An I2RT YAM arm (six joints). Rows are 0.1 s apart.
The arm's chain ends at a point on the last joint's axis. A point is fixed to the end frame.
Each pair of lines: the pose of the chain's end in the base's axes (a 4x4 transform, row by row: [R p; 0 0 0 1], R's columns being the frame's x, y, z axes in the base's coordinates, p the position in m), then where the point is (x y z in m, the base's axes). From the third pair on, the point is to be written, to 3 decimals.
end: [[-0.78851 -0.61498 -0.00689 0.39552], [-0.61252 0.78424 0.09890 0.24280], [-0.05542 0.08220 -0.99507 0.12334], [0 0 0 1]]
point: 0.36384 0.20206 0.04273
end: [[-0.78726 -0.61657 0.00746 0.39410], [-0.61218 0.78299 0.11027 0.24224], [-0.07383 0.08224 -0.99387 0.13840], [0 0 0 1]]
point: 0.36362 0.20241 0.05688
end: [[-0.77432 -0.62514 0.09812 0.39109], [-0.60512 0.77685 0.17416 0.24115], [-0.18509 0.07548 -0.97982 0.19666], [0 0 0 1]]
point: 0.368 0.207 0.110
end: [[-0.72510 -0.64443 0.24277 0.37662], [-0.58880 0.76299 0.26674 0.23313], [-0.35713 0.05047 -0.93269 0.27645], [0 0 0 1]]
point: 0.368 0.207 0.185
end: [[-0.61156 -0.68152 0.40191 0.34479], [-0.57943 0.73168 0.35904 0.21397], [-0.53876 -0.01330 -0.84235 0.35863], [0 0 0 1]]
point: 0.355 0.196 0.265
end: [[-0.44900 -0.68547 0.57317 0.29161], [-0.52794 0.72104 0.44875 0.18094], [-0.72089 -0.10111 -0.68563 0.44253], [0 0 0 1]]
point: 0.324 0.173 0.353
